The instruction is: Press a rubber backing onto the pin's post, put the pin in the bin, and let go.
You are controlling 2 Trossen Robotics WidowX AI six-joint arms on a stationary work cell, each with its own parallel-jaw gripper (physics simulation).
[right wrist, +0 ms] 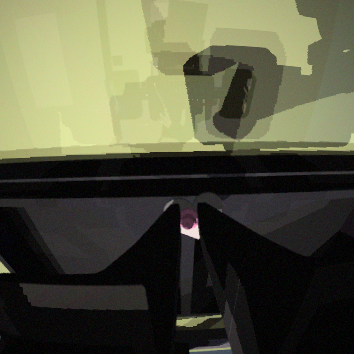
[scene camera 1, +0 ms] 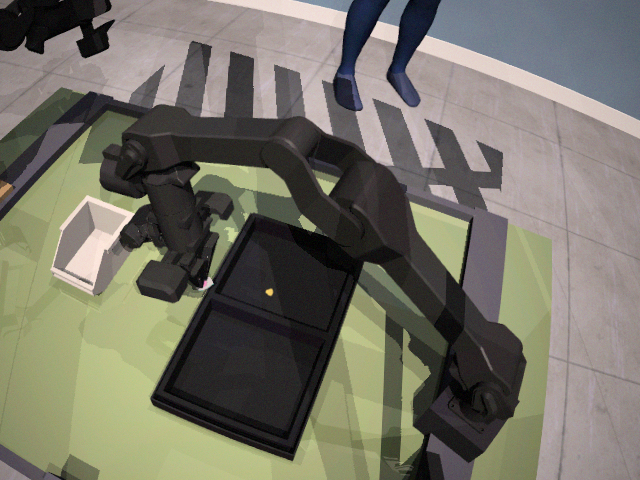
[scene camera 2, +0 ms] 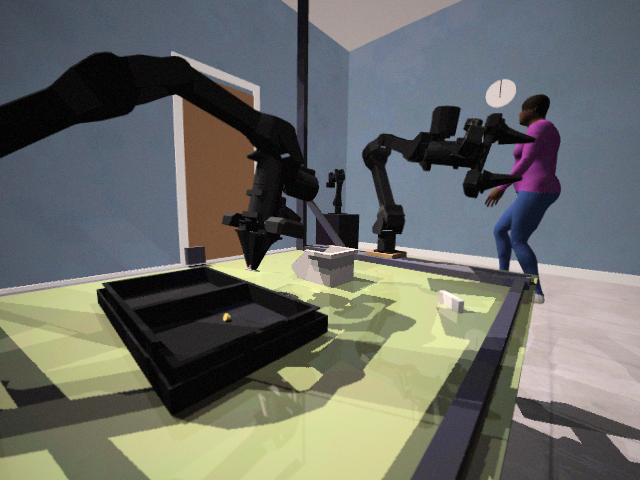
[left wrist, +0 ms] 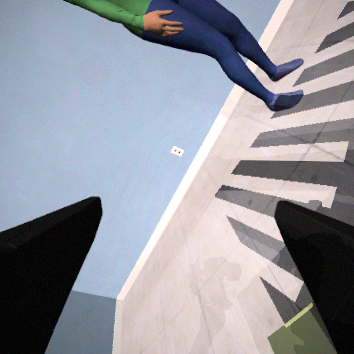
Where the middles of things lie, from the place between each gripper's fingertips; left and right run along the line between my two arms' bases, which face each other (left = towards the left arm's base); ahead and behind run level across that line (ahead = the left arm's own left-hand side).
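Counting from my left hand, the black tray [scene camera 1: 249,366] is 55 cm to the right, 34 cm behind and 27 cm below. The white bin [scene camera 1: 90,251] is 24 cm to the right of my left hand, 36 cm behind it and 25 cm below it.
From my right hand, the white bin is 210 mm to the left, 30 mm below and 20 mm behind. My right hand is 100 mm to the left of the black tray, 40 mm above it and 10 mm short of it. By its middle, the black tray is nearer to my right hand than to my left hand.
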